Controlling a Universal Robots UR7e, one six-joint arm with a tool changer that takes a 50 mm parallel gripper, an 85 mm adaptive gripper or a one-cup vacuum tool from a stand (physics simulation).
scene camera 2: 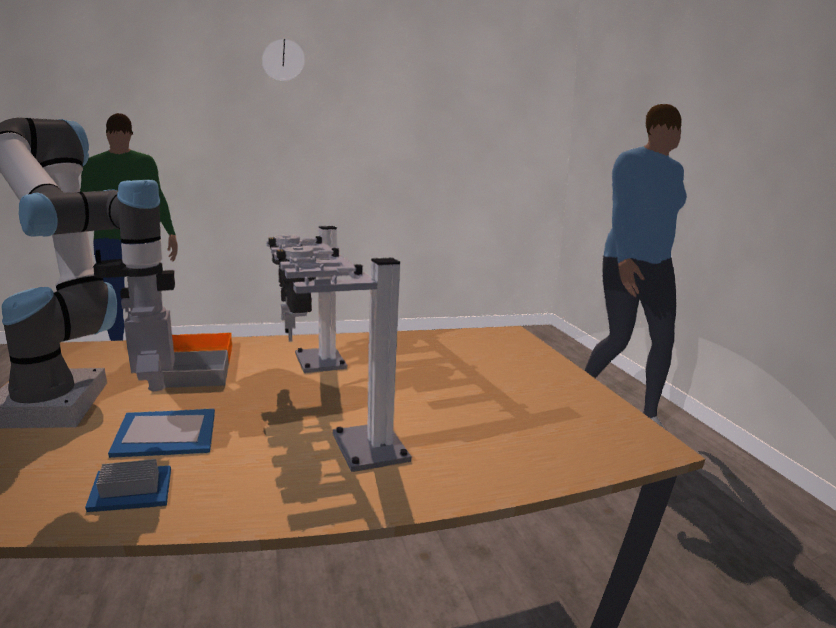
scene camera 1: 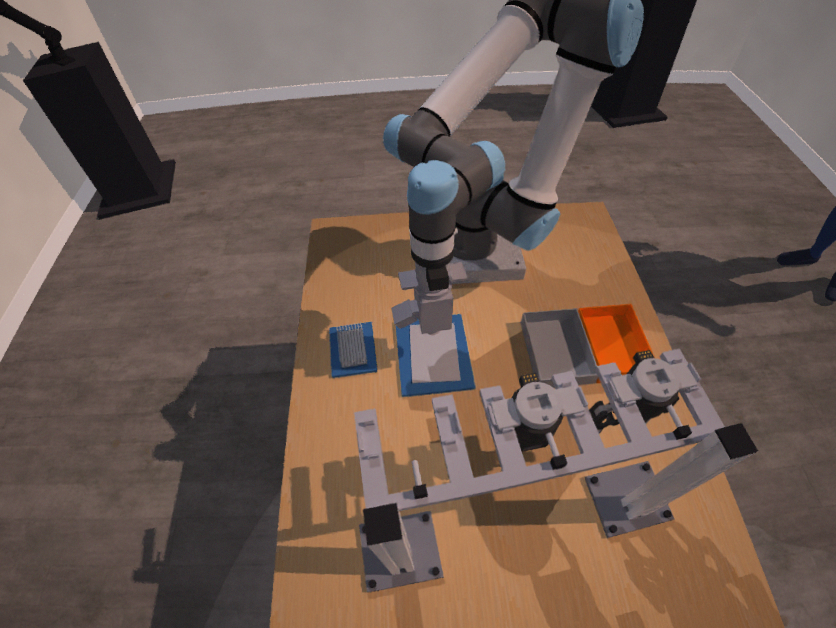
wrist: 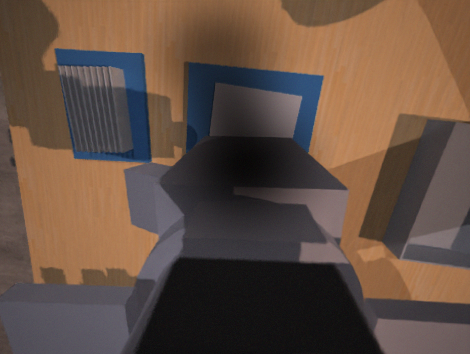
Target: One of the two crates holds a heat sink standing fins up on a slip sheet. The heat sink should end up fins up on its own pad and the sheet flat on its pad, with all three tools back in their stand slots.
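Seen in the pictures: arm's base at its link origin: (scene camera 2: 42, 389) (scene camera 1: 469, 240).
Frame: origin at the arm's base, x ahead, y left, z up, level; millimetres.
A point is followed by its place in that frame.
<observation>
The heat sink (scene camera 1: 352, 346) @(x 236, y -371, z -17 mm) (scene camera 2: 128, 479) @(x 229, y -395, z -12 mm) (wrist: 95, 110) @(x 225, y -371, z -15 mm) stands fins up on the small blue pad (scene camera 1: 334, 351) @(x 223, y -416, z -40 mm) (scene camera 2: 164, 483) @(x 288, y -383, z -40 mm) (wrist: 138, 110) @(x 229, y -329, z -40 mm). The pale slip sheet (scene camera 1: 434, 358) @(x 310, y -192, z -38 mm) (scene camera 2: 162, 428) @(x 288, y -188, z -38 mm) (wrist: 255, 110) @(x 239, y -175, z -38 mm) lies flat on the larger blue pad (scene camera 1: 437, 388) @(x 386, y -207, z -40 mm) (scene camera 2: 206, 432) @(x 380, y -226, z -40 mm) (wrist: 200, 110) @(x 234, y -247, z -40 mm). My arm carries the grey vacuum tool (scene camera 1: 435, 328) @(x 332, y -196, z 119 mm) (scene camera 2: 156, 386) @(x 292, y -206, z 68 mm); its tip is in the air above the table, clear of the sheet, with nothing hanging from it. Its cup is hidden in the wrist view. Two other tools (scene camera 1: 538, 405) @(x 614, y -133, z 298 mm) (scene camera 1: 656, 380) @(x 629, y 48, z 298 mm) sit in the stand; its left slot is empty.
The tool stand (scene camera 1: 483, 486) @(x 694, y -242, z 292 mm) (scene camera 2: 383, 351) @(x 707, y -384, z 161 mm) rises from the table on two posts. A grey crate (scene camera 1: 557, 344) @(x 353, y 106, z -47 mm) (scene camera 2: 195, 371) @(x 377, y 25, z -9 mm) and an orange crate (scene camera 1: 611, 331) @(x 358, y 253, z -47 mm) (scene camera 2: 202, 343) @(x 411, y 298, z -37 mm) stand side by side behind its right part. Two people stand beyond the table in the second scene view.
</observation>
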